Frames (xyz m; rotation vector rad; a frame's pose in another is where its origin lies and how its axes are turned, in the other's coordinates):
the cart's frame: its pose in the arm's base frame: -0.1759 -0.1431 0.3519 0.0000 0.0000 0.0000
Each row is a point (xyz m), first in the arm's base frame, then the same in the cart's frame.
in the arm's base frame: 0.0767 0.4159 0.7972
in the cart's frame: 0.2526 0.5590 0.4453
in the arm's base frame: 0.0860 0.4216 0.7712
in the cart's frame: 0.2619 0.5647 0.4193
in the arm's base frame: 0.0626 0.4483 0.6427
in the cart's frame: 0.2385 0.5914 0.2908
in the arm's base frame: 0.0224 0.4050 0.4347
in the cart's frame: 0.1983 0.5481 0.0828
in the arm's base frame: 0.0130 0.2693 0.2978
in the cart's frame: 0.1889 0.4124 -0.0541
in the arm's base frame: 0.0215 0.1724 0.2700
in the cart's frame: 0.1974 0.3155 -0.0819
